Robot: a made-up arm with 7 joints.
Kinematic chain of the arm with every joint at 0, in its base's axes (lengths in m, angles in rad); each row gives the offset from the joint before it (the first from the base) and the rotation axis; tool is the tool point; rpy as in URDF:
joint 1: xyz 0 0 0.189 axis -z
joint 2: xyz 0 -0.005 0.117 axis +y
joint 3: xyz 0 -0.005 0.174 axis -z
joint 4: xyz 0 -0.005 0.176 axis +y
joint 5: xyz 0 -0.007 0.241 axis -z
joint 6: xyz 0 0 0.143 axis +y
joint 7: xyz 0 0 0.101 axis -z
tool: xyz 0 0 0 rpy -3.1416 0 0
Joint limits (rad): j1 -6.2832..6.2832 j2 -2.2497..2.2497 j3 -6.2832..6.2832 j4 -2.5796..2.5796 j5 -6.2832..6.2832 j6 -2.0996..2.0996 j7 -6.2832..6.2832
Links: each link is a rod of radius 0.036 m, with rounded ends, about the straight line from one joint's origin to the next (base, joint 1, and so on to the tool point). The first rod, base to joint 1, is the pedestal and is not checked.
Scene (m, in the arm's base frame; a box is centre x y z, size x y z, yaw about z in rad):
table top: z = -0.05
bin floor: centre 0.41 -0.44 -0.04 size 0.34 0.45 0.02 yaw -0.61
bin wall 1: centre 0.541 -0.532 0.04 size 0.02 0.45 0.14 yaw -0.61
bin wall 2: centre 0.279 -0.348 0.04 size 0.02 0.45 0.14 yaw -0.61
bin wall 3: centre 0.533 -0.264 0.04 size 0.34 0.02 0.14 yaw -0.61
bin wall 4: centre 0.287 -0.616 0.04 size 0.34 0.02 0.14 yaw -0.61
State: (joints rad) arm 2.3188 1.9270 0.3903 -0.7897 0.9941 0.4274 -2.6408
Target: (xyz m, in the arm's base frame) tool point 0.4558 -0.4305 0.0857
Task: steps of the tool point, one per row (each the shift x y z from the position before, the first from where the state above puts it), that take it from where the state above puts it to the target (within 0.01 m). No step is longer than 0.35 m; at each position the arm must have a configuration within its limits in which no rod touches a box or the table.
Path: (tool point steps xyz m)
1: -0.0106 -0.0076 0.0913
2: 0.0331 -0.0164 0.0715
3: 0.0814 -0.0224 0.0616
4: 0.1294 -0.0082 0.0638
5: 0.2618 -0.0839 -0.2039
6: 0.2634 0.0898 -0.1964
7: 0.1687 0.2276 -0.1594

